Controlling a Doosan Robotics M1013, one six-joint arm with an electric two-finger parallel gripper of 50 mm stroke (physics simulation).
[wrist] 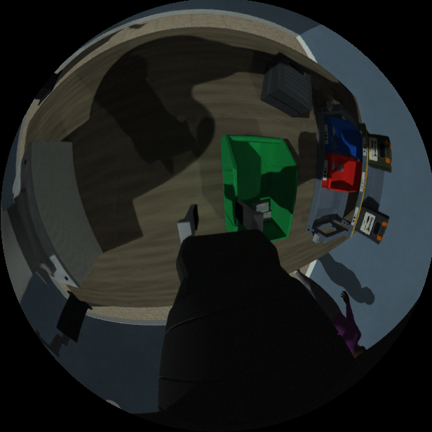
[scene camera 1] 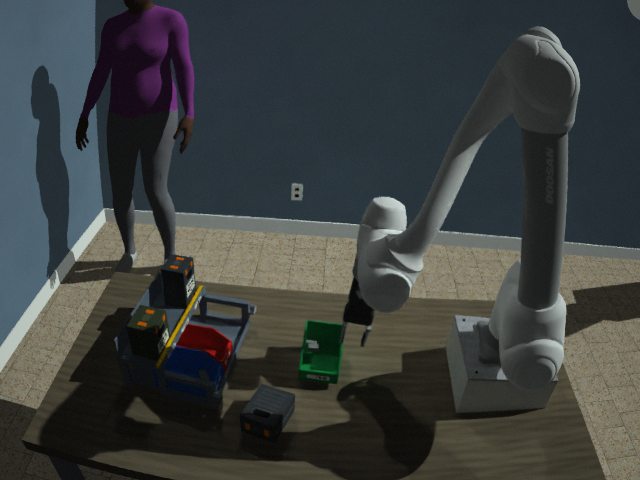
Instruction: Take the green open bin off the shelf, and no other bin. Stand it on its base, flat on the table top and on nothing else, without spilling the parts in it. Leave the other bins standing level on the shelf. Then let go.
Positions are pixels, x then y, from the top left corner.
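The gripper is visible in scene camera 1 and the wrist view, and on the gripper (scene camera 1: pixel 352 314) and (wrist: pixel 255 248) are the same spot. A green open bin appears in both the wrist view and scene camera 1; on the green open bin, (wrist: pixel 254 168) and (scene camera 1: pixel 315 367) are one and the same spot. A red bin can be seen in scene camera 1 (pixel 207 339) and also in the wrist view (pixel 349 180). There is a blue bin as well, visible in the wrist view (pixel 347 137) and in scene camera 1 (pixel 185 361).
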